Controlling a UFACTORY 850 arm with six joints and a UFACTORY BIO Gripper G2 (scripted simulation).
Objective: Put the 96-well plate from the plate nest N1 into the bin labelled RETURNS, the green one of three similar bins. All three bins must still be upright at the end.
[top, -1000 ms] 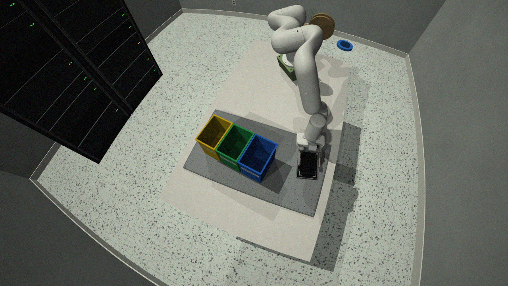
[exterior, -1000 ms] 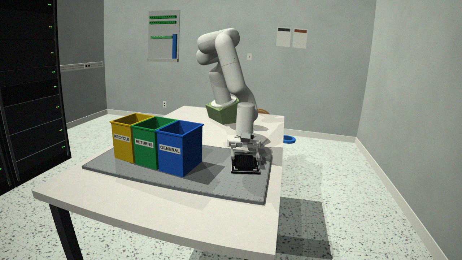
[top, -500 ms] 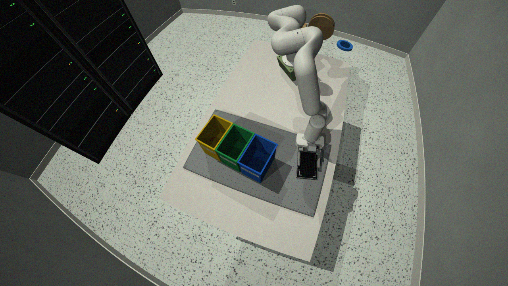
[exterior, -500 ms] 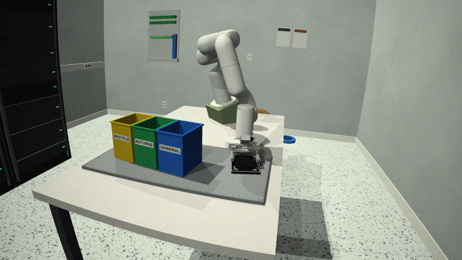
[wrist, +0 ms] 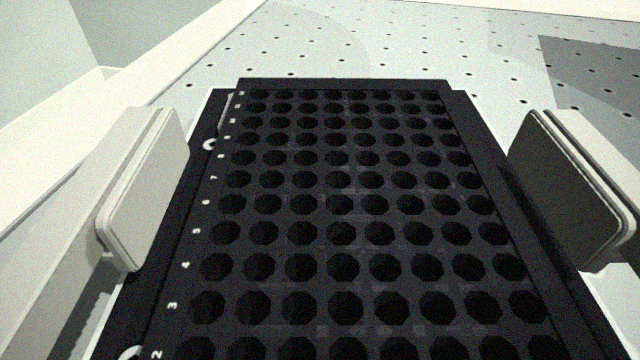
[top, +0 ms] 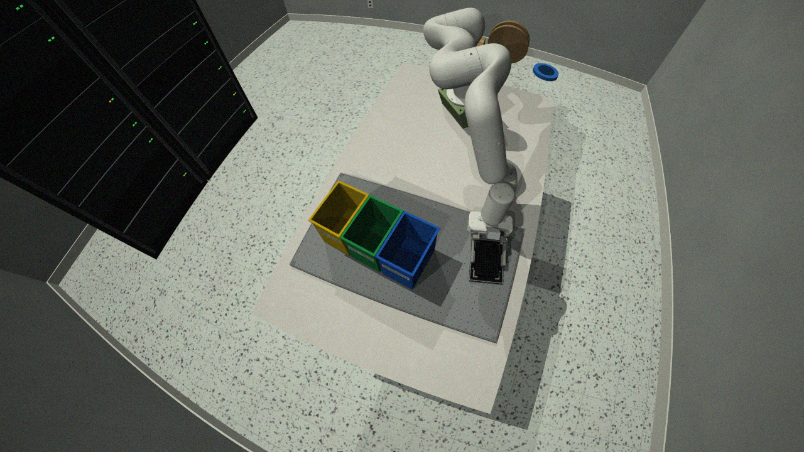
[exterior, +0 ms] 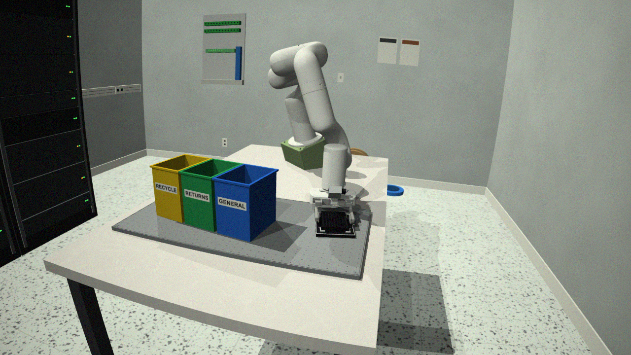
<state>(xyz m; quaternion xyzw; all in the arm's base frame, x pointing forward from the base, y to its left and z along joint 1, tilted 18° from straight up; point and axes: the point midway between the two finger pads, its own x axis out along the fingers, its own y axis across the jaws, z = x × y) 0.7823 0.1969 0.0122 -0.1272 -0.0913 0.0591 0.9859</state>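
My gripper is now 10 mm above the black 96-well plate. From my hand the other things lie so: black plate nest N1: 20 mm below; blue general bin: 280 mm to the right, 60 mm ahead, 60 mm above; green returns bin: 400 mm to the right, 60 mm above, 30 mm ahead.
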